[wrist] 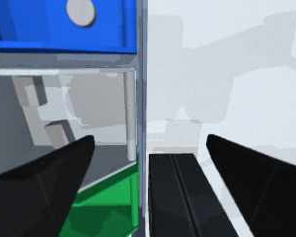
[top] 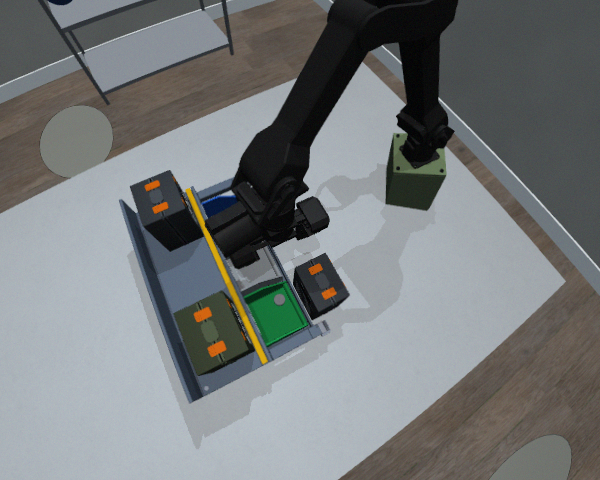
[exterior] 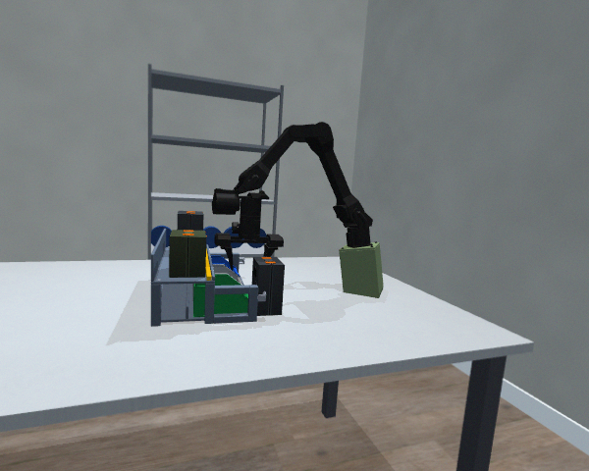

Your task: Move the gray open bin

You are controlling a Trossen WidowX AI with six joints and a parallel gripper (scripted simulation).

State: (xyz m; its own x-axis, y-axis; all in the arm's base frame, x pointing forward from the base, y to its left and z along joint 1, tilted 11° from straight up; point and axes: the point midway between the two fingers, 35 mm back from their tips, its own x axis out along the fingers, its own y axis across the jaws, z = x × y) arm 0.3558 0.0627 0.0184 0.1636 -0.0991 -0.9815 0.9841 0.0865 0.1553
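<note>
Now: hand 80 mm short of the gray open bin, 70 mm above it and 10 mm to the right of it. Also, from my hand: yellow rail (120 mm ahead, 10 mm to the left); then blue bin (110 mm to the right, 90 mm ahead, 70 mm below); then green bin (120 mm to the left, 70 mm below, 70 mm ahead).
</note>
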